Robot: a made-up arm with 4 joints. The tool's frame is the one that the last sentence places.
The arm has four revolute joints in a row. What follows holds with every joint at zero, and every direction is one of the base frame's. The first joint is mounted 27.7 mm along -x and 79.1 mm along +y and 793.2 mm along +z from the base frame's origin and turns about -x. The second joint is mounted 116.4 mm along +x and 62.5 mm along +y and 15.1 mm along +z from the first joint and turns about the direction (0.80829, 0.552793, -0.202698). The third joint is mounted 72.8 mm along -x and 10.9 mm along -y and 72.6 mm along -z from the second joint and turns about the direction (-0.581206, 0.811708, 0.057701). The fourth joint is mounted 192.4 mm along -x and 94.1 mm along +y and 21.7 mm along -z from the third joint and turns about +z. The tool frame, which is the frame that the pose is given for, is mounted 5.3 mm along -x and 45.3 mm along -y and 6.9 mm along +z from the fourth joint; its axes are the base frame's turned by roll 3.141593, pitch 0 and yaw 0 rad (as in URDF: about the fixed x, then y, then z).
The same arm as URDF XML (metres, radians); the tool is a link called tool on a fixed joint. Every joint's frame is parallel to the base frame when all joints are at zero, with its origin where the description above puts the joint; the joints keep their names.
<robot name="arm">
<joint name="joint 1" type="continuous"><parent link="base_link"/><child link="link1"/><origin xyz="-0.0277 0.0791 0.7932" rpy="0.0000 0.0000 0.0000"/><axis xyz="-1 0 0"/></joint>
<joint name="joint 2" type="continuous"><parent link="link1"/><child link="link2"/><origin xyz="0.1164 0.0625 0.0151" rpy="0.0000 0.0000 0.0000"/><axis xyz="0.80829 0.552793 -0.202698"/></joint>
<joint name="joint 3" type="continuous"><parent link="link2"/><child link="link3"/><origin xyz="-0.0728 -0.0109 -0.0726" rpy="0.0000 0.0000 0.0000"/><axis xyz="-0.581206 0.811708 0.057701"/></joint>
<joint name="joint 4" type="continuous"><parent link="link3"/><child link="link4"/><origin xyz="-0.1924 0.0941 -0.0217" rpy="0.0000 0.0000 0.0000"/><axis xyz="0 0 1"/></joint>
<joint name="tool_joint" type="fixed"><parent link="link4"/><child link="tool"/><origin xyz="-0.0053 -0.0453 0.0069" rpy="-3.1416 0.0000 0.0000"/></joint>
<link name="base_link"/>
<link name="link1"/>
<link name="link2"/>
<link name="link3"/>
<link name="link4"/>
<link name="tool"/>
</robot>

